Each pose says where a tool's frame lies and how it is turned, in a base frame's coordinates. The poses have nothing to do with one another.
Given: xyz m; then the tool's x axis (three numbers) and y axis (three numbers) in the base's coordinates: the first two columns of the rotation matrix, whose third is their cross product.
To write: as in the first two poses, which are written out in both.
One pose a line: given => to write
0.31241, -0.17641, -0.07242, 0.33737, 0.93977, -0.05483, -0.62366, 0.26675, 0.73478 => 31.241, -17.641, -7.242, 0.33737, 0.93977, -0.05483, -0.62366, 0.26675, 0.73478
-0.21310, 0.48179, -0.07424, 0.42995, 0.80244, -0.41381, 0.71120, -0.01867, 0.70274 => -21.310, 48.179, -7.424, 0.42995, 0.80244, -0.41381, 0.71120, -0.01867, 0.70274
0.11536, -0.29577, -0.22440, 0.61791, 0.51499, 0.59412, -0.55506, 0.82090, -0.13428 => 11.536, -29.577, -22.440, 0.61791, 0.51499, 0.59412, -0.55506, 0.82090, -0.13428
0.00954, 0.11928, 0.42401, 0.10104, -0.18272, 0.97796, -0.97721, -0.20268, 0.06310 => 0.954, 11.928, 42.401, 0.10104, -0.18272, 0.97796, -0.97721, -0.20268, 0.06310
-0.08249, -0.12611, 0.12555, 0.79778, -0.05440, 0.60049, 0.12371, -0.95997, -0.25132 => -8.249, -12.611, 12.555, 0.79778, -0.05440, 0.60049, 0.12371, -0.95997, -0.25132
